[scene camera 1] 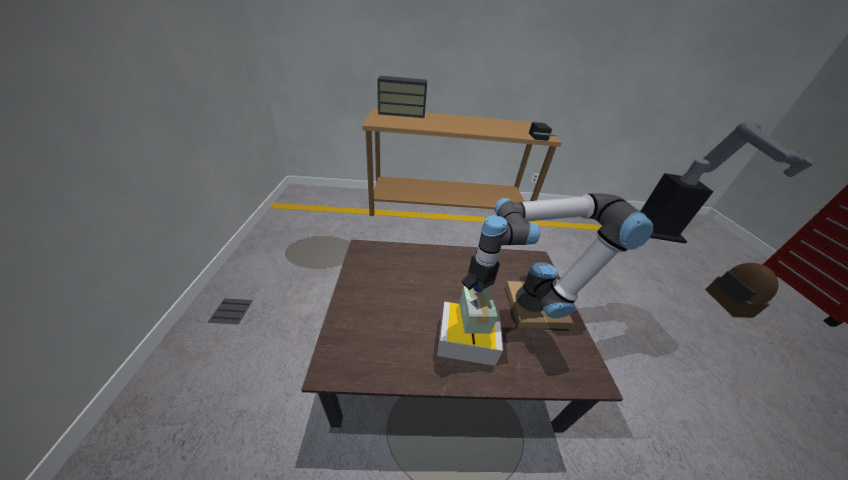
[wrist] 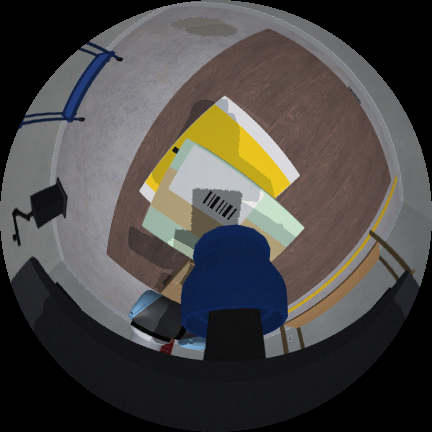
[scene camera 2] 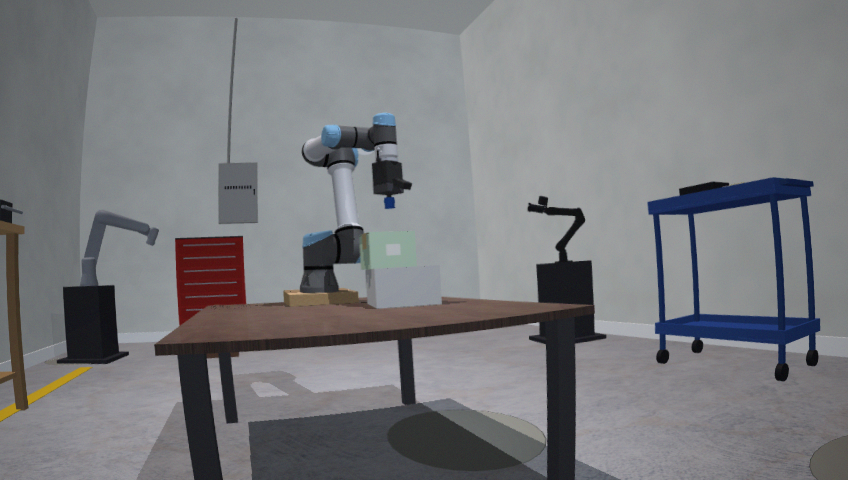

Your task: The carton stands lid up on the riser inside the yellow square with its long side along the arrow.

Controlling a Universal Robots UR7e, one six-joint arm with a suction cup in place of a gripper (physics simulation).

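Observation:
The pale green carton (scene camera 1: 486, 322) (scene camera 2: 405, 252) (wrist: 286, 225) rests upright on the white riser (scene camera 1: 468, 352) (scene camera 2: 410, 288) (wrist: 270, 135). Its face with tan tape and a barcode label is up. It covers part of the yellow square (scene camera 1: 452, 333) (wrist: 215, 127), towards the robot base; its base-side edge over the square is hidden. In scene camera 2 it reaches slightly past the riser's left edge. The black arrow (scene camera 1: 473, 339) (wrist: 175, 150) is partly covered; the carton's long side looks roughly along it. My blue suction cup (scene camera 1: 477, 289) (scene camera 2: 389, 203) is open, apart from the carton and above it.
The riser stands on the brown table (scene camera 1: 380, 297) (scene camera 2: 267, 327). The arm's base is on a wooden block (scene camera 1: 544, 319) (scene camera 2: 297, 298) close beside the riser. A wooden bench (scene camera 1: 458, 126), a red drawer cabinet (scene camera 2: 211, 270) and a blue cart (scene camera 2: 737, 330) stand away from the table.

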